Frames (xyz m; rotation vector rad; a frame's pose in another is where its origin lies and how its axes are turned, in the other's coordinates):
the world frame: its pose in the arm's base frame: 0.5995 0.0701 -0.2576 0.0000 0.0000 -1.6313
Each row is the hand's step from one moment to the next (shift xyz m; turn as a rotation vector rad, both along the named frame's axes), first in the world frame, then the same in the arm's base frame.
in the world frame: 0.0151 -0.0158 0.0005 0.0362 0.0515 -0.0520
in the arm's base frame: -0.0167 -0.0141 0.0005 0.0492 -0.0392 -0.0520
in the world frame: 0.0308 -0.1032 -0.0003 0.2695 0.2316 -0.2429
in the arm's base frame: -0.1049 -0.0245 -0.0003 0.2149 -0.2830 -0.2429
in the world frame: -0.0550 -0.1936 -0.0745 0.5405 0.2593 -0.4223
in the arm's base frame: -0.1899 0.0666 -0.0745 0.2261 -0.5552 -0.4223
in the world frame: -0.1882 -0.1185 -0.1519 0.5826 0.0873 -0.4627
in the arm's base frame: -0.1069 0.1950 -0.1519 0.0519 -0.5868 -0.4627
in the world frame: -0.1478 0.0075 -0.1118 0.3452 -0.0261 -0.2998
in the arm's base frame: 0.0164 0.1471 -0.1118 -0.0469 -0.3430 -0.2998
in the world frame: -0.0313 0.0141 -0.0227 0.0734 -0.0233 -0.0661
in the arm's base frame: 0.0160 0.0304 -0.0227 -0.0277 -0.0719 -0.0661
